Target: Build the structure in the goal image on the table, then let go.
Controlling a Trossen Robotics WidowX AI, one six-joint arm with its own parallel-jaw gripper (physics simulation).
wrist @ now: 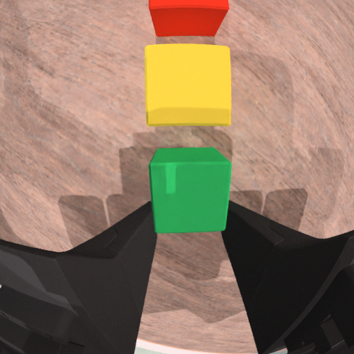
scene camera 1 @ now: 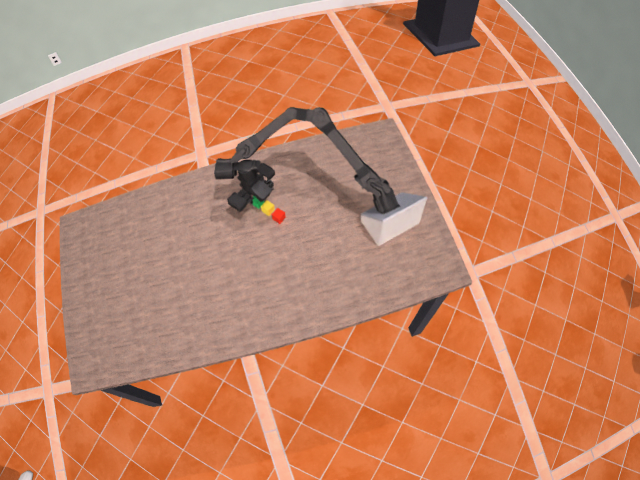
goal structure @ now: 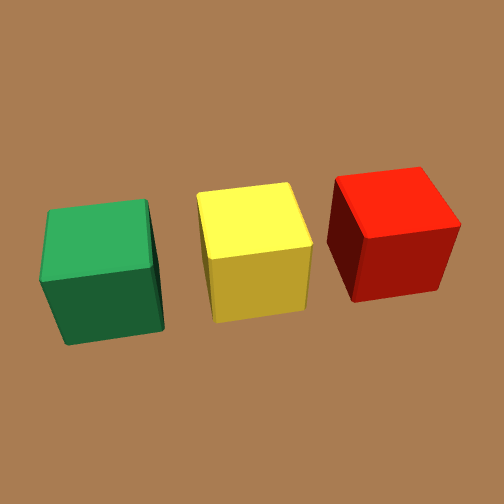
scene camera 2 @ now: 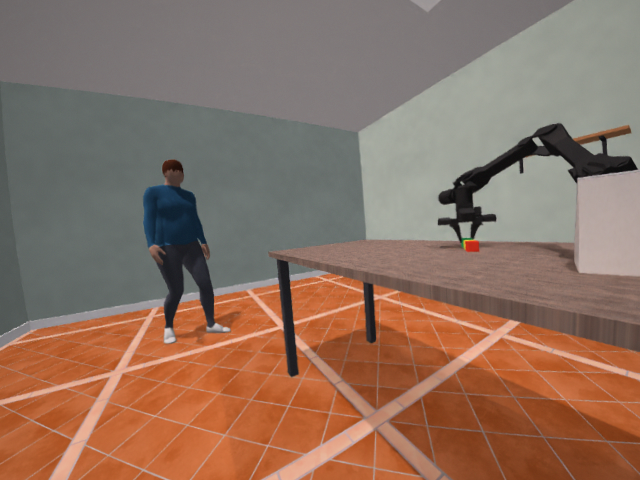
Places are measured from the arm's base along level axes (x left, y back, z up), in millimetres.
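Pixels of known places: gripper, fingertip midpoint: point(scene camera 1: 254, 199); arm's base, origin of the base link: point(scene camera 1: 389, 208) point(scene camera 2: 625, 205).
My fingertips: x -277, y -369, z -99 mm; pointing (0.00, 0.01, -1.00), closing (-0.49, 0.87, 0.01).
Observation:
For each thing: its top centre in the pictures, then the offset to it from my fingertips. Level surfaces: height alone.
- green cube, middle of its top: point(scene camera 1: 256, 198) dx +11, dy +6, dz +18 mm
- yellow cube, middle of its top: point(scene camera 1: 267, 205) dx +52, dy +29, dz +15 mm
- red cube, middle of its top: point(scene camera 1: 278, 213) point(scene camera 2: 471, 241) dx +97, dy +52, dz +15 mm
- table, its level: dz -17 mm
My gripper point(scene camera 2: 467, 240) point(wrist: 187, 207) is shut on a green cube point(wrist: 190, 197) point(scene camera 1: 257, 203). In the wrist view a yellow cube point(wrist: 188, 82) point(scene camera 1: 267, 207) lies ahead of the green cube, with a gap between them. A red cube point(wrist: 187, 20) point(scene camera 1: 278, 215) point(scene camera 2: 471, 245) lies beyond the yellow one, with a narrower gap. The three cubes stand roughly in a row, and the red and yellow ones rest on the table point(scene camera 1: 206, 289) point(scene camera 2: 413, 263). Whether the green cube touches the table I cannot tell.
The arm's white base block point(scene camera 1: 398, 222) point(scene camera 2: 604, 222) stands on the table at the right. A person point(scene camera 2: 173, 217) in a blue top stands on the floor beyond the table. A dark pillar point(scene camera 1: 445, 25) stands on the floor at the back.

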